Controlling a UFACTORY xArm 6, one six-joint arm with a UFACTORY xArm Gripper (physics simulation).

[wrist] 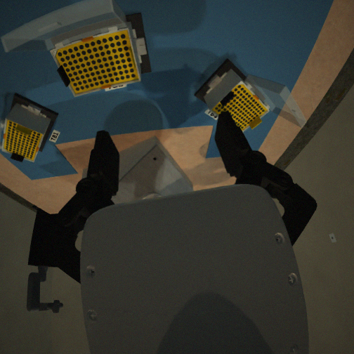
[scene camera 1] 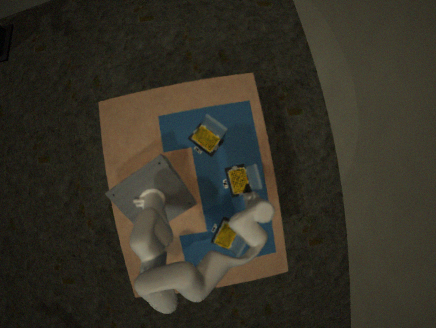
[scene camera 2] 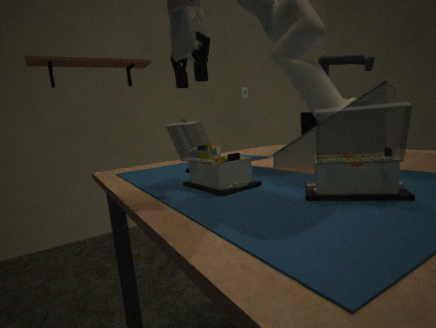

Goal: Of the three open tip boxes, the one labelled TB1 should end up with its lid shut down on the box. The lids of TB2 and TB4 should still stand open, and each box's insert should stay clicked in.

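Places are measured from the arm's base along level axes (x left, y back, z up), in metres.
Pixels of known places: gripper, fingertip midpoint: (scene camera 2: 191,84); arm's base, link origin: (scene camera 1: 152,199).
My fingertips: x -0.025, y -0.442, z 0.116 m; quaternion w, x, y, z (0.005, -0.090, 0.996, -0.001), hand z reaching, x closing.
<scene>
Ahead of a thing's pixels: the offset from my fingertips to its top centre. "*": to the spot under its first point. Level surfaces: height alone.
TB1 (scene camera 1: 206,138) (scene camera 2: 357,176) (wrist: 22,141) stands with its clear lid @(* dx +0.366, dy +0.115, dz -0.125 m) (scene camera 1: 215,124) (scene camera 2: 362,127) up; the lid is not clear in the wrist view. TB2 (scene camera 1: 238,180) (scene camera 2: 221,171) (wrist: 101,62) has its lid @(* dx +0.104, dy -0.061, dz -0.128 m) (scene camera 1: 255,176) (wrist: 65,25) open. TB4 @(dx -0.190, dy +0.094, dz -0.160 m) (scene camera 1: 225,235) (wrist: 242,106) has its lid (wrist: 281,98) open and is mostly hidden in scene camera 2. The yellow inserts look seated; whether they are clicked in cannot be told. My gripper (scene camera 1: 248,190) (scene camera 2: 191,82) (wrist: 164,132) is open and empty, high above the mat on the TB2–TB4 side, away from TB1.
The blue mat @(dz -0.234 m) (scene camera 1: 175,125) (scene camera 2: 250,215) lies on the wooden table @(dz -0.238 m) (scene camera 1: 125,125). The grey base plate (scene camera 1: 172,175) with the arm's base is beside the mat. The arm (scene camera 1: 212,267) reaches over the TB4 side. A wall shelf (scene camera 2: 90,62) is in the background.
</scene>
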